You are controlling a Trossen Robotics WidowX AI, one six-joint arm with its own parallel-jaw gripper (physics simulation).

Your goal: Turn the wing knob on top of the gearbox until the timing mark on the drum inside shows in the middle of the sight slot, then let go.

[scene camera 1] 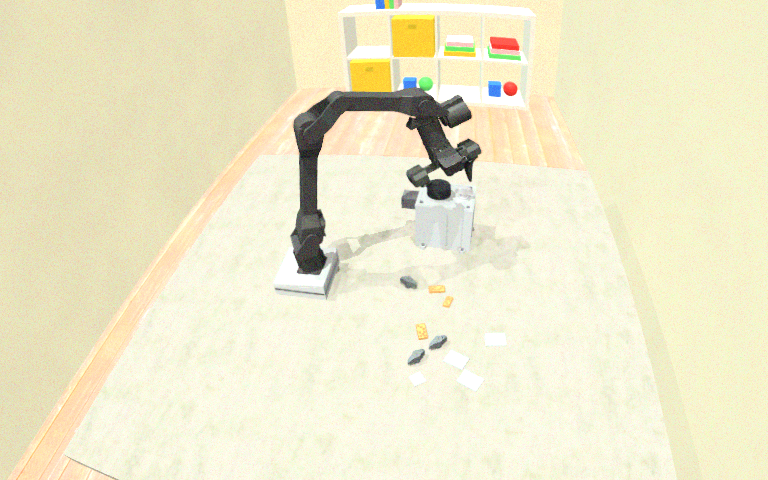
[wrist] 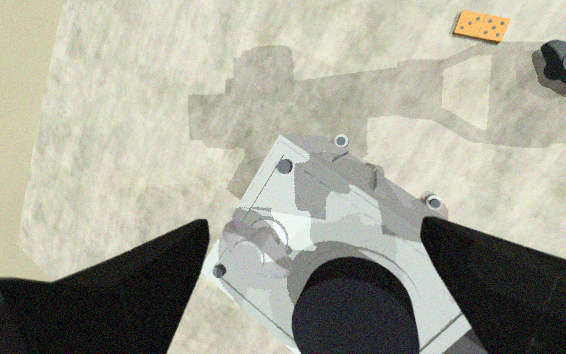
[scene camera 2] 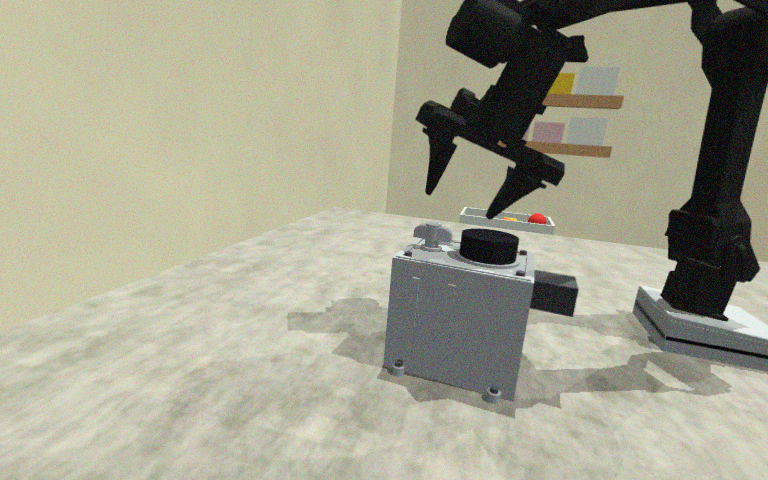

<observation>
my gripper: scene camera 1; wrist; scene camera 2 458,206
same spot on my gripper: (wrist: 142,293) = (scene camera 1: 466,167)
</observation>
